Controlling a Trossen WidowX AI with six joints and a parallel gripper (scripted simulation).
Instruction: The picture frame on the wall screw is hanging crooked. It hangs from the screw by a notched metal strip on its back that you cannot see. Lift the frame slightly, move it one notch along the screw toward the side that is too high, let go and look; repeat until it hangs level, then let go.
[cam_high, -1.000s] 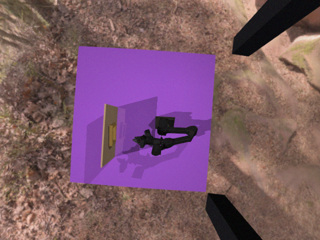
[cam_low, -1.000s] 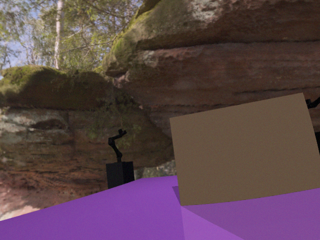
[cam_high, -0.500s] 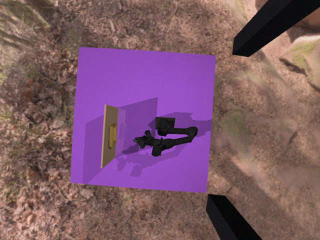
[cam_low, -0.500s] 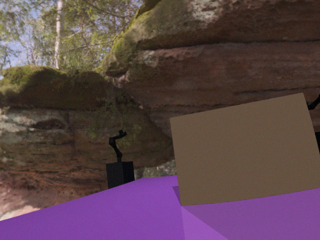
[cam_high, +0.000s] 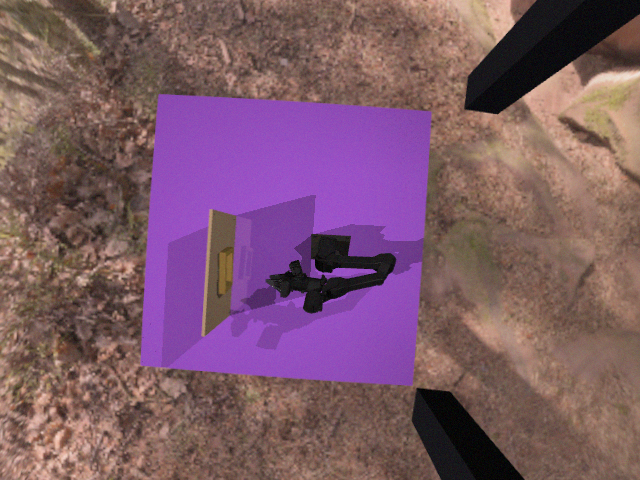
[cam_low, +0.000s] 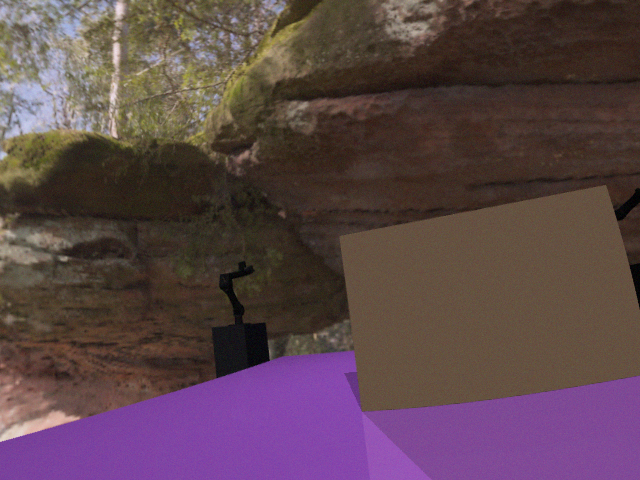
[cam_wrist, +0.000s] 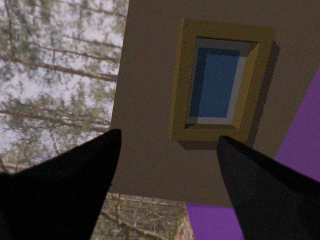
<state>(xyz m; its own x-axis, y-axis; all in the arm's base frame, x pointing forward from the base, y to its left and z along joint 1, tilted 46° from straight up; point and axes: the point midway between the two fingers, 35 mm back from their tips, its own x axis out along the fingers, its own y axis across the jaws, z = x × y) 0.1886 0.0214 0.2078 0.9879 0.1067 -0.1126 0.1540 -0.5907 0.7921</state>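
The picture frame is 20 cm ahead of my gripper tip and 9 cm below it. From my gripper tip the other things lie so: tan wall panel (21 cm ahead, 10 cm below).
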